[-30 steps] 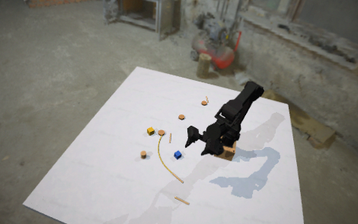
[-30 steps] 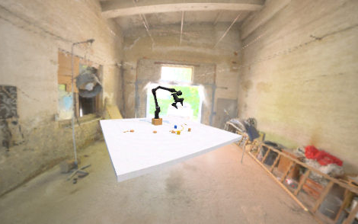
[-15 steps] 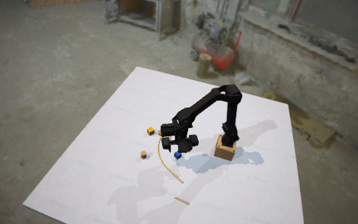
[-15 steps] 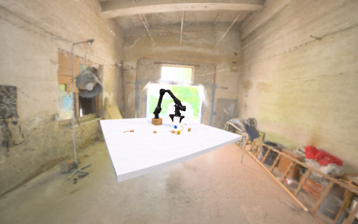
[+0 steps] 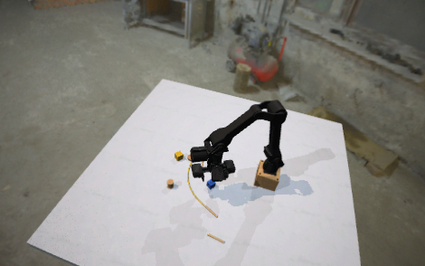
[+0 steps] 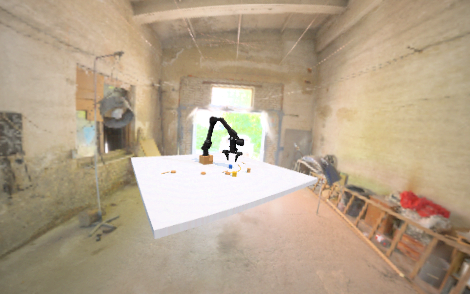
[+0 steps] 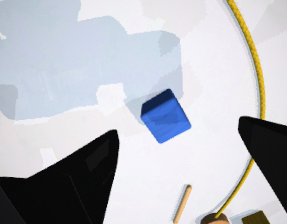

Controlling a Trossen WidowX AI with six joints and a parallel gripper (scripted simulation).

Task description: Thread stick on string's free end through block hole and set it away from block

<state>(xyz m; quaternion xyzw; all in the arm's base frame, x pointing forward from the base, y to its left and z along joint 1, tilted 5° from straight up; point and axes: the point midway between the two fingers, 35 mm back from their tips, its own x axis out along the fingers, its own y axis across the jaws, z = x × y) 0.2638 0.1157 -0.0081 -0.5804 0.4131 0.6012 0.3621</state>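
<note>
Right now the blue block is 10 mm to the right of my gripper tip and 50 mm below it. Round my gripper tip: loose stick 80 mm behind, 250 mm to the left, 60 mm below; round wooden button 130 mm ahead, 150 mm to the right, 50 mm below; yellow cube 190 mm ahead, 140 mm to the right, 40 mm below.
</note>
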